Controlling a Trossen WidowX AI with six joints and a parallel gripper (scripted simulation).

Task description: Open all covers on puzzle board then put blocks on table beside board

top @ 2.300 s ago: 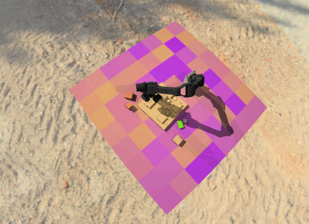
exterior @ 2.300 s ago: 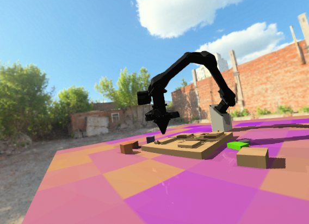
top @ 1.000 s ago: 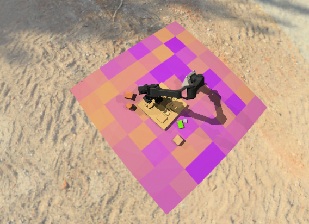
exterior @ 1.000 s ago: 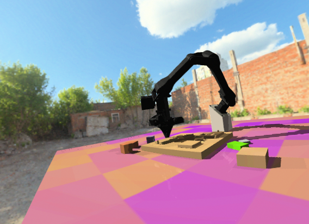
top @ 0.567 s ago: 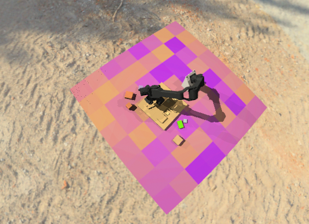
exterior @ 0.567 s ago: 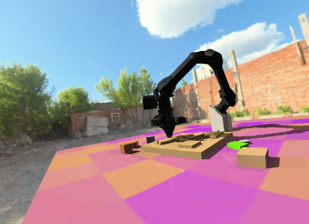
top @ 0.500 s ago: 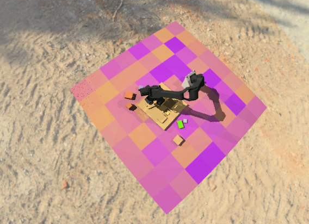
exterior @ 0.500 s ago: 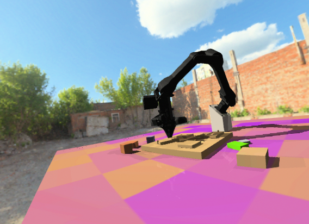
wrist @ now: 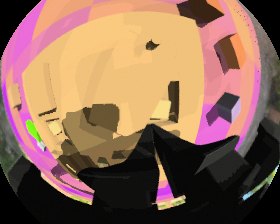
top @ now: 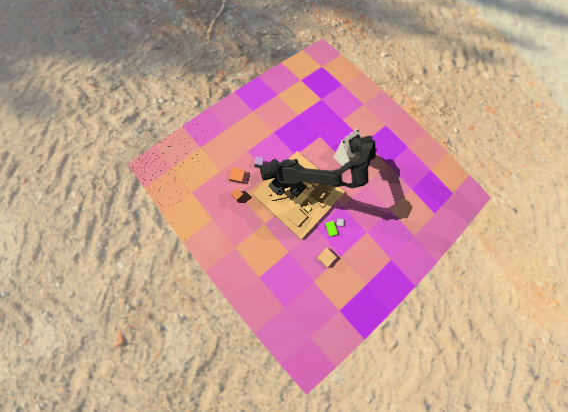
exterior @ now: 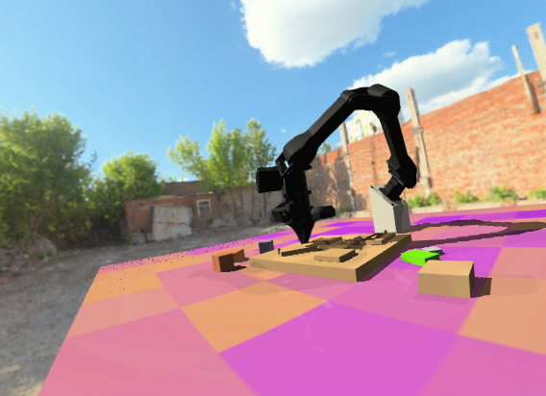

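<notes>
Right now the tan puzzle board is 4 cm behind my gripper tip and 8 cm to the left of it. Round my gripper tip: green block: 5 cm behind, 28 cm to the left, 2 cm below; then orange block: 15 cm ahead, 16 cm to the right, 1 cm below; then greyish-purple block: 3 cm ahead, 16 cm to the right.
</notes>
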